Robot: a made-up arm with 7 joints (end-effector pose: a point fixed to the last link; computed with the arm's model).
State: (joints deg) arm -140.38 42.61 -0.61 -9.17 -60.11 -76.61 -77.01
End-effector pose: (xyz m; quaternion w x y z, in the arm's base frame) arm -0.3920 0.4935 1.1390 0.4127 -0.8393 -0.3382 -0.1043
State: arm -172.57 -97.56 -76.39 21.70 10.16 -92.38 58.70
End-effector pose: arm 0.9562 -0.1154 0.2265 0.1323 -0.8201 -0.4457 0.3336
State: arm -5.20 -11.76 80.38 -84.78 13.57 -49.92 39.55
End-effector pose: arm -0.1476 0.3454 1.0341 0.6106 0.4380 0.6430 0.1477
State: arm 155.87 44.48 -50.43 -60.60 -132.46 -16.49 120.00
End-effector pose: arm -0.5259 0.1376 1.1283 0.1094 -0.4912 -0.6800 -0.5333
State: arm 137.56 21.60 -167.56 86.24 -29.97 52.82 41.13
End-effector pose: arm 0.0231 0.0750 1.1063 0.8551 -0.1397 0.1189 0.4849
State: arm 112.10 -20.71 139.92 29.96 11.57 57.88 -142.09
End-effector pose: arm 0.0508 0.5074 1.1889 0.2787 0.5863 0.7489 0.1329
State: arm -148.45 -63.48 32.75 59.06 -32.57 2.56 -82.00
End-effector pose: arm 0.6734 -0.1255 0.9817 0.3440 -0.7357 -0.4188 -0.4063
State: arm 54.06 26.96 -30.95 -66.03 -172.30 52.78 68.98
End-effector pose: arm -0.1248 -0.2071 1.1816 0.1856 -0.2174 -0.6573 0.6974
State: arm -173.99 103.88 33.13 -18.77 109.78 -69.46 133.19
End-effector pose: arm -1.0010 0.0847 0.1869 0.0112 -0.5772 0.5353 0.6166
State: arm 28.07 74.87 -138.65 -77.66 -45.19 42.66 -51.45
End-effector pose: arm 0.5953 -0.6355 0.3003 0.2733 -0.7259 0.5854 -0.2360
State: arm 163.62 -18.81 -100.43 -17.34 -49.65 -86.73 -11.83
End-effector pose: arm 0.1733 0.2729 1.2826 0.1036 -0.0865 -0.9493 0.2841
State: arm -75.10 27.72 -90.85 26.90 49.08 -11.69 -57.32
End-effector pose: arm 0.0510 0.4874 1.2686 0.1285 0.6046 0.1393 0.7736
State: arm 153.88 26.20 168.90 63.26 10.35 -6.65 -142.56
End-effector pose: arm -0.1229 0.0550 1.2471 0.2277 0.7926 0.0779 0.5602
